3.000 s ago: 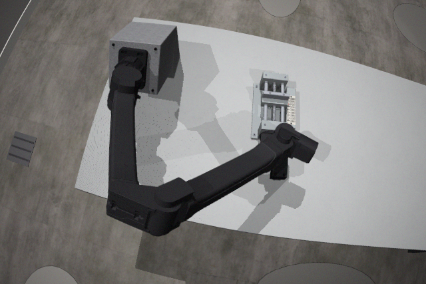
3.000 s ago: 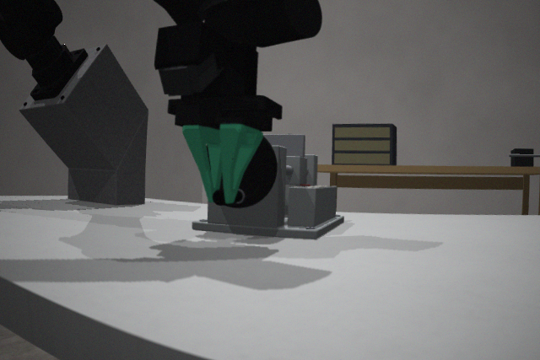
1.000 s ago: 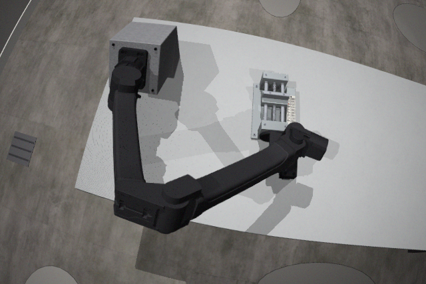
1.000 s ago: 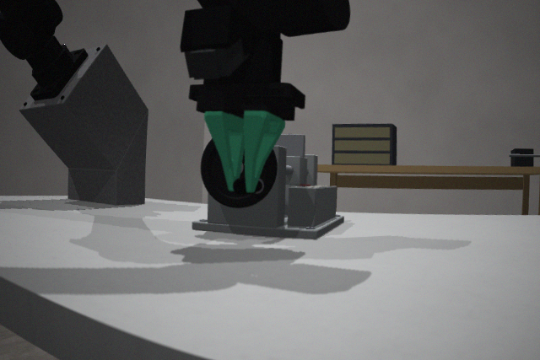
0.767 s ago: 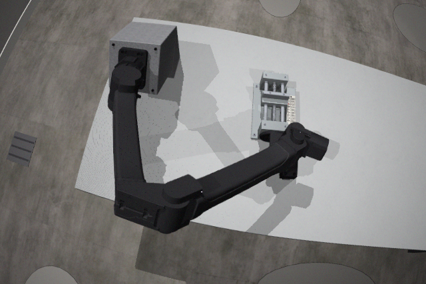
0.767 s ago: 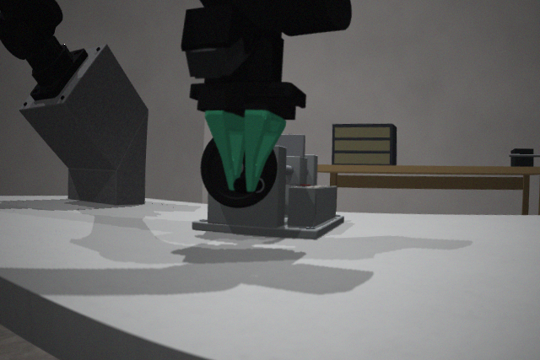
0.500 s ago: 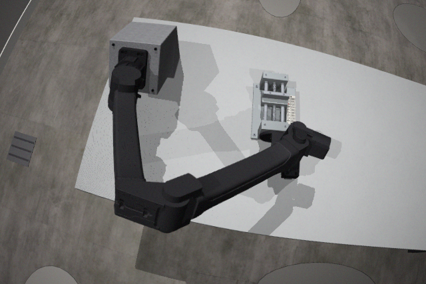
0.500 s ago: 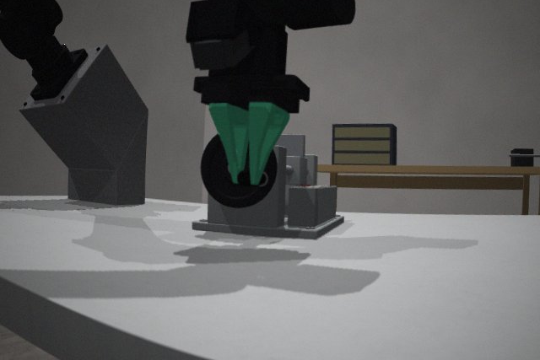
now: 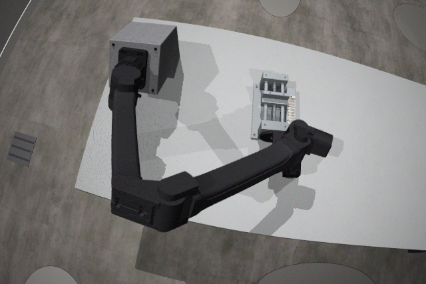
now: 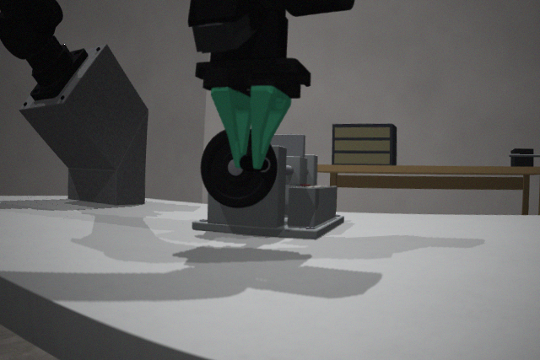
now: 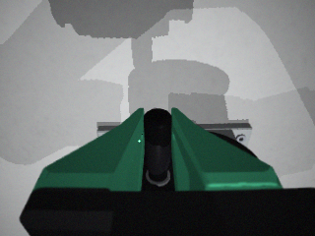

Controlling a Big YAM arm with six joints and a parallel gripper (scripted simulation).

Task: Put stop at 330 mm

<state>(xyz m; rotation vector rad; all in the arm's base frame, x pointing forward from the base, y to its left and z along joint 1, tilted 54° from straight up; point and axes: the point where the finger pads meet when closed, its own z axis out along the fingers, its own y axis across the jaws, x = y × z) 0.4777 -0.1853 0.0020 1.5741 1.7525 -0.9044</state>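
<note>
My gripper is now 10 mm past the black handwheel and 30 mm to the right of it. Round my hand: grey stop 40 mm behind, 170 mm to the left, 10 mm above; black crank handle 20 mm to the left.
</note>
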